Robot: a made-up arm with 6 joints.
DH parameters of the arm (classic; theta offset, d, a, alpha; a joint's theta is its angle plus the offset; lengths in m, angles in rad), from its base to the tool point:
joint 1: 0 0.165 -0.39 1.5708
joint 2: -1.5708 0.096 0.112 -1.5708
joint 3: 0 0.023 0.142 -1.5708
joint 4: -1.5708 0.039 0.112 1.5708
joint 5: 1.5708 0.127 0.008 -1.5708
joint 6: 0 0.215 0.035 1.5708
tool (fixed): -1.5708 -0.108 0 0
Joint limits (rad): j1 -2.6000..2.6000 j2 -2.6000..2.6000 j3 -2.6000..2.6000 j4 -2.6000..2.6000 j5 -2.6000..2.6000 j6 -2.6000..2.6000
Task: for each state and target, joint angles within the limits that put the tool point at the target. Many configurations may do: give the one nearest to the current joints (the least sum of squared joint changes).
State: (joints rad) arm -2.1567 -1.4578 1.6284 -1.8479 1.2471 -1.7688
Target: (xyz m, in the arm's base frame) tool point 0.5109 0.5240 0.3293
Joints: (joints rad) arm -2.2622 -1.5881 1.2248 -1.9600 1.4580 -1.9452
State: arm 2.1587 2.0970 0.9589 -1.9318 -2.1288 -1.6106
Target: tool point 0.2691 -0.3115 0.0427
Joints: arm 1.6255 2.3920 1.1260 -1.6083 -2.4815 -1.3729
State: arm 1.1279 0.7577 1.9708 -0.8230 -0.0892 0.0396
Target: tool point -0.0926 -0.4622 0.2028
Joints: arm 1.4717 0.5733 2.0018 -0.9314 -0.1795 0.0894
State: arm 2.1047 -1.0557 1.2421 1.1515 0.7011 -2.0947
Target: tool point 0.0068 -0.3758 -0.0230
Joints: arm 1.2937 -1.0650 1.1342 1.2868 0.4267 -1.9413
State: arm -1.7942 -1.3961 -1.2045 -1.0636 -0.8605 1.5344
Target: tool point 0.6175 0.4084 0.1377
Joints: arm -2.6000 -1.2544 -0.7612 -0.8126 -1.2068 1.5625
